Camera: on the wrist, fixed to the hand. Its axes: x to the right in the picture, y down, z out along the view.
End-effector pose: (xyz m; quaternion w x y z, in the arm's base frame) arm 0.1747 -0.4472 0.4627 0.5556 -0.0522 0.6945 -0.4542
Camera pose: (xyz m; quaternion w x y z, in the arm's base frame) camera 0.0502 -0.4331 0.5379 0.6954 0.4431 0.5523 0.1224
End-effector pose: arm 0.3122 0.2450 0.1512 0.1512 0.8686 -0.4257 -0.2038
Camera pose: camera 0.4216 0.3248 0.2062 0.3057 0.2895 -0.9062 -0.0383
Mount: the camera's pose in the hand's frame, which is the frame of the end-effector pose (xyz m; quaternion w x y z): -0.0156 -0.0974 -0.1078 0.6912 -0.0534 0.0188 0.7204
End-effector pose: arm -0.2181 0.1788 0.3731 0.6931 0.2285 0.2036 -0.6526
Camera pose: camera -0.3146 0.2500 0.2896 0.9576 0.2799 0.0240 0.0634
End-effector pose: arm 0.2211 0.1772 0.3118 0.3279 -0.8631 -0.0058 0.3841
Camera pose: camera 0.3055 0.1890 0.4305 0.0960 0.6255 -0.6034 -0.4852
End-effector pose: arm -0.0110 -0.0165 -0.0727 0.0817 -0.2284 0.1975 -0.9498
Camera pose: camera -0.0538 0.1123 -0.1269 0.7248 -0.0021 0.3533 -0.5914
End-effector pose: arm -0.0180 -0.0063 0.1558 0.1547 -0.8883 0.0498 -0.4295
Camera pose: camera -0.1160 0.0644 0.2379 0.3680 -0.5783 0.7002 -0.1995
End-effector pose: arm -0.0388 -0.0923 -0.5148 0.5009 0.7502 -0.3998 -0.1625
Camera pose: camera 0.0634 0.0040 -0.5551 0.5109 0.2068 -0.7987 0.2413
